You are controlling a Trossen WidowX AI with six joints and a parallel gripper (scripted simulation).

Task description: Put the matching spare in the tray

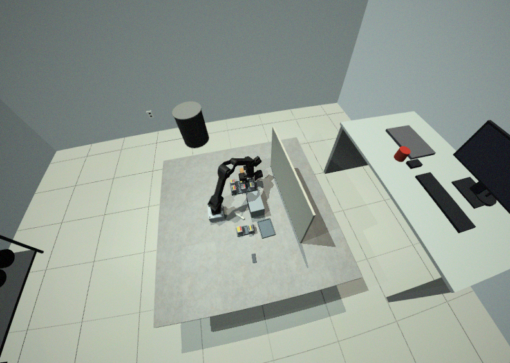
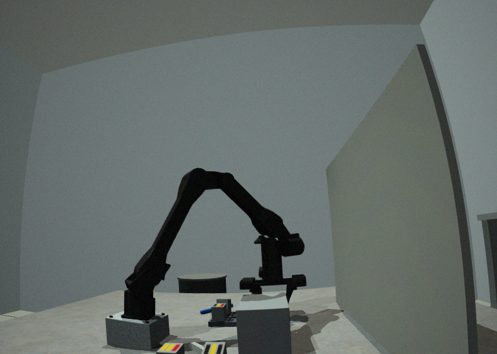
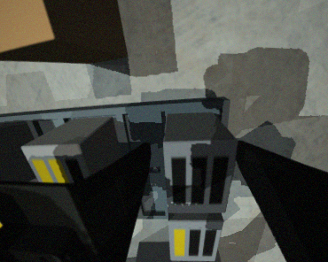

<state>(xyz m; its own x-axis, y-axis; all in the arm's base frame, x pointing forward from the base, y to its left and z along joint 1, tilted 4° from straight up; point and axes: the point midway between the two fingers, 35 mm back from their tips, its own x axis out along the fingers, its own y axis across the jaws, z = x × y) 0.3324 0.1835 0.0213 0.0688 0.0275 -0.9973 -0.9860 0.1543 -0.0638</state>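
My gripper tip is now 2 cm below the grey spare block. Also, from my gripper tip: mounted unit 4 cm behind, 22 cm to the right, 3 cm above; blue stick 18 cm behind, 13 cm to the left, 1 cm below; orange block 5 cm behind, 9 cm to the left, 2 cm above.
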